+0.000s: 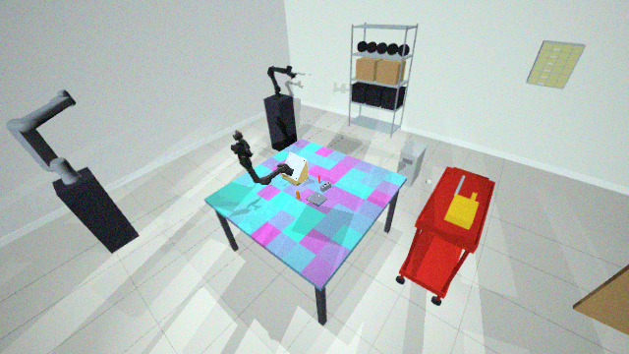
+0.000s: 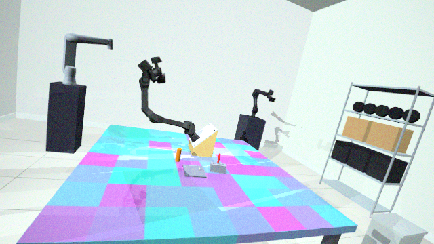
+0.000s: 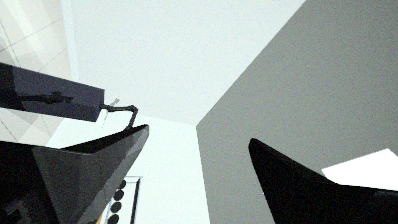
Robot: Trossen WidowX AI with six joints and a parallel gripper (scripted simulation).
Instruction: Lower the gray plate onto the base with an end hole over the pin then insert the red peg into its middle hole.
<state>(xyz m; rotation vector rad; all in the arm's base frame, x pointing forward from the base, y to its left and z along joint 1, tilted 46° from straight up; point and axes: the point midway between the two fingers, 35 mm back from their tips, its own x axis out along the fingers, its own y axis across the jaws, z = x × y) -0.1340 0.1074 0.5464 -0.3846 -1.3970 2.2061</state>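
My gripper tip is now 520 mm short of the gray plate, 380 mm to the right of it and 520 mm above it. The rest, counted from my gripper tip: short orange cylinder: 400 mm ahead, 150 mm to the left, 520 mm below; gray base: 540 mm ahead, 250 mm to the left, 550 mm below; red peg: 430 mm ahead, 420 mm to the left, 520 mm below.
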